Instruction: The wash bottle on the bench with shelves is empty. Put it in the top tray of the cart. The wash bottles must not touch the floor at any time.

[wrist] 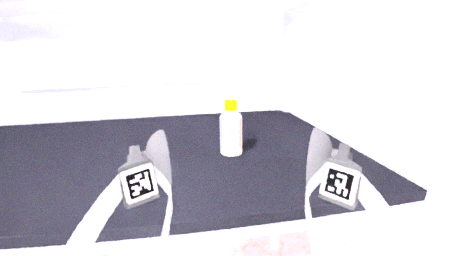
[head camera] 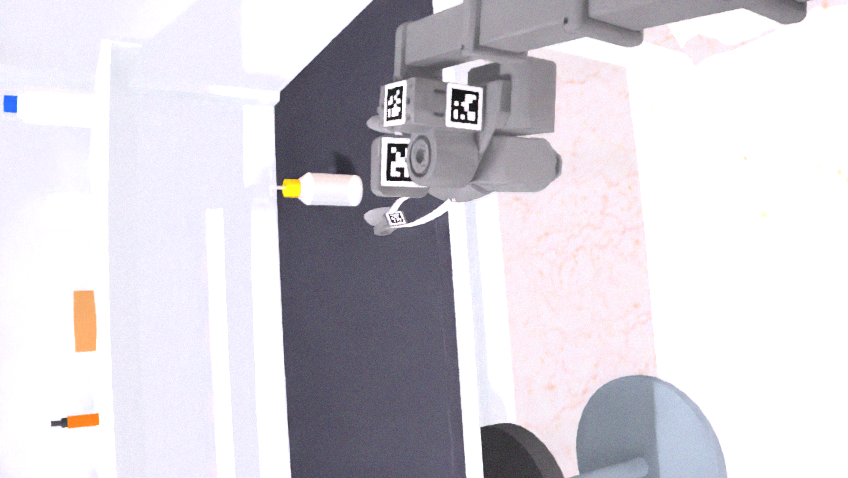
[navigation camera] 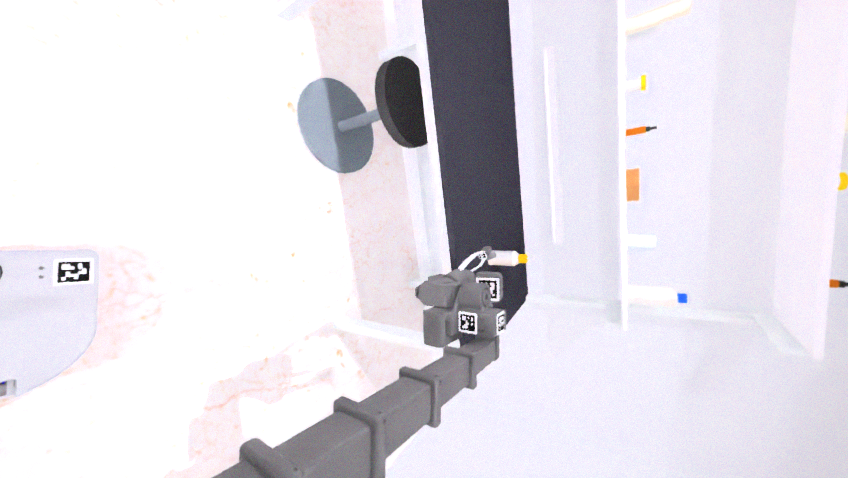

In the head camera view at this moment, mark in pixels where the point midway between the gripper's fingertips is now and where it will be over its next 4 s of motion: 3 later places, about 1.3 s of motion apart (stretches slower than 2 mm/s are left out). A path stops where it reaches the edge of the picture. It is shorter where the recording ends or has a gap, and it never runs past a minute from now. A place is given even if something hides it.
The gripper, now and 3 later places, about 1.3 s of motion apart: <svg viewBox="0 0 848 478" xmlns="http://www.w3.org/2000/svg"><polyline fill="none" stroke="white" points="375,171 345,171 326,171 324,172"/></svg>
